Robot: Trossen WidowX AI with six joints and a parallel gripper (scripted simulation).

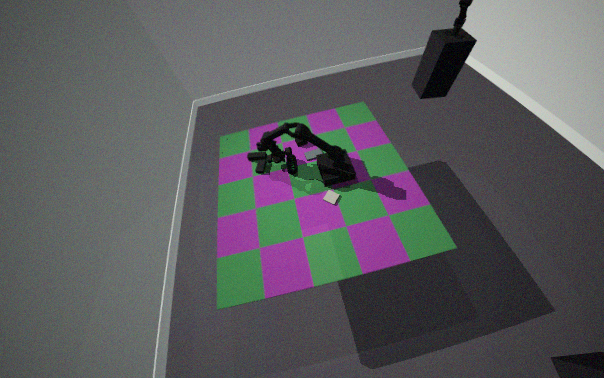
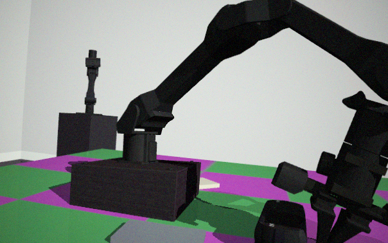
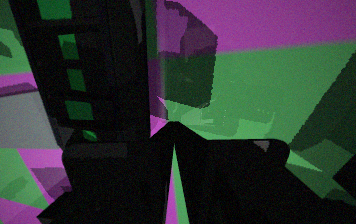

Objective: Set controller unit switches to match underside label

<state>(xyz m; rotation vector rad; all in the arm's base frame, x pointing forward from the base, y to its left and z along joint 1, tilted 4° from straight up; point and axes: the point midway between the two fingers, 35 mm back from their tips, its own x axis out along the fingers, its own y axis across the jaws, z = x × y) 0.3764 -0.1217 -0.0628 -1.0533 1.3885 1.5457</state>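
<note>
Now: gripper tip 210 mm past the flat grey plate and 40 mm to the left of it. Round my gripper tip: cream tile 300 mm behind, 320 mm to the left.
</note>
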